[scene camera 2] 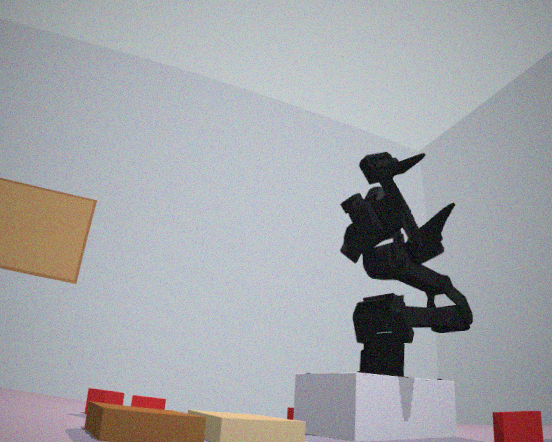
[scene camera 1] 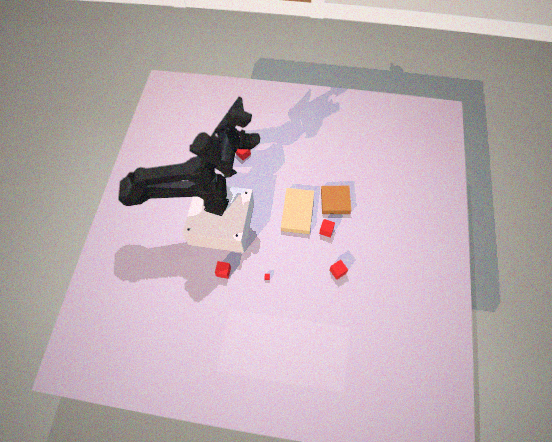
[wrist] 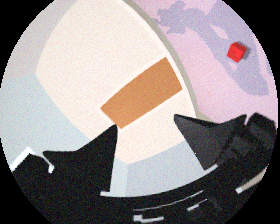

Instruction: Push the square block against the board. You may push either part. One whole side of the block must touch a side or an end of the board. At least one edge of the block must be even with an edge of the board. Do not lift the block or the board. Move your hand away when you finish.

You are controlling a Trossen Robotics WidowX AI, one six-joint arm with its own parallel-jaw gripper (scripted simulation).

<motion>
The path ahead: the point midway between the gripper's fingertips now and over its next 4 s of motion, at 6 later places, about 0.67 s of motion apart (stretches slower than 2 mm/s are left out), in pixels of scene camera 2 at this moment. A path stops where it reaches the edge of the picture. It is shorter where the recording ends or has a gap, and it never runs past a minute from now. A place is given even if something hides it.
My gripper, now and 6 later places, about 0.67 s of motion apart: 438, 178; 419, 164; 387, 156; 354, 170; 323, 211; 301, 276; 286, 345
</motion>
